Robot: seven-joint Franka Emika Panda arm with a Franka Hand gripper.
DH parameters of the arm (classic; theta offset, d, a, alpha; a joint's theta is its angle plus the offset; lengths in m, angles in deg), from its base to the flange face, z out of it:
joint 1: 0 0.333 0 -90
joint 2: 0 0 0 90
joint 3: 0 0.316 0.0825 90
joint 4: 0 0 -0.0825 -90
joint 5: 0 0.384 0 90
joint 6: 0 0 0.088 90
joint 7: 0 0.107 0 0
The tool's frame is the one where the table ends.
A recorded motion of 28 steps. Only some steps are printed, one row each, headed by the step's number.
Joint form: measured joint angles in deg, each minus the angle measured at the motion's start. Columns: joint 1, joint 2, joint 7, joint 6, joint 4, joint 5, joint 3.
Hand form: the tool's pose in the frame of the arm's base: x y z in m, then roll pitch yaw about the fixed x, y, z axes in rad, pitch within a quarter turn. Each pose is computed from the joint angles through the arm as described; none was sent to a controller.
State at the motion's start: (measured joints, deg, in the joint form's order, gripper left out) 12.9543 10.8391 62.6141 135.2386 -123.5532 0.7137 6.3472
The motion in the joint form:
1: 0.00 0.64 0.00 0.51 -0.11 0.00 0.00
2: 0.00 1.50 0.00 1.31 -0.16 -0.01 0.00
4: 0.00 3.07 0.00 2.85 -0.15 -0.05 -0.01
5: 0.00 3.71 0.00 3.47 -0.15 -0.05 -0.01
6: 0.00 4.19 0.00 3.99 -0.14 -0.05 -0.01
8: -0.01 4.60 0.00 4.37 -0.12 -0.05 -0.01
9: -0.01 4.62 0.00 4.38 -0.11 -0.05 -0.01
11: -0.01 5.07 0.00 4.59 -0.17 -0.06 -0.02
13: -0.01 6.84 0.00 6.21 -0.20 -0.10 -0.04
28: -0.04 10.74 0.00 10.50 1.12 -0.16 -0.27
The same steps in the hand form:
1: 0.5308 0.1854 0.3069 -3.1172 0.0220 -0.7669
2: 0.5315 0.1856 0.2994 -3.1182 0.0241 -0.7672
4: 0.5333 0.1861 0.2865 -3.1174 0.0261 -0.7677
5: 0.5338 0.1863 0.2811 -3.1171 0.0273 -0.7681
6: 0.5344 0.1865 0.2773 -3.1159 0.0276 -0.7684
8: 0.5348 0.1866 0.2740 -3.1158 0.0283 -0.7688
9: 0.5348 0.1866 0.2739 -3.1157 0.0283 -0.7688
11: 0.5344 0.1864 0.2694 -3.1201 0.0312 -0.7691
13: 0.5351 0.1865 0.2543 -3.1216 0.0348 -0.7700
28: 0.5455 0.1873 0.2312 -3.0929 0.0250 -0.7767

